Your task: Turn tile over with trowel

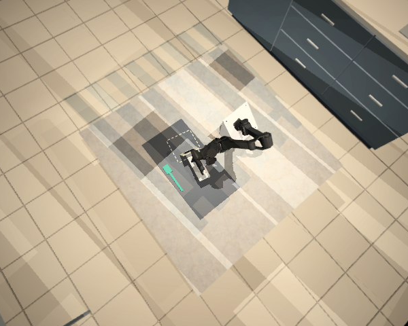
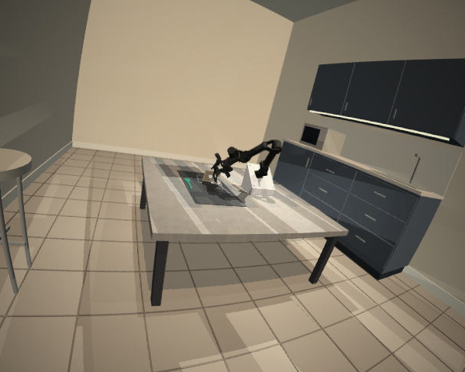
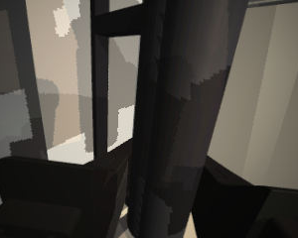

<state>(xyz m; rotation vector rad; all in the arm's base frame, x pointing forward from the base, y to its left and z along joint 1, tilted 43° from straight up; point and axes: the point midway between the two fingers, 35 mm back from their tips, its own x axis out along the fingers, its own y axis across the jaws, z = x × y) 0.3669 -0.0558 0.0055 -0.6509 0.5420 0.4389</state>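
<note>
The tile lies 5 cm behind my gripper tip, 8 cm to the right of it and 7 cm below it. From my gripper tip the other things lie so: trowel: 2 cm behind, 1 cm to the left, 1 cm below; then teal flat tool: 13 cm ahead, 6 cm to the right, 12 cm below; then grey mat: 2 cm to the right, 14 cm below.
</note>
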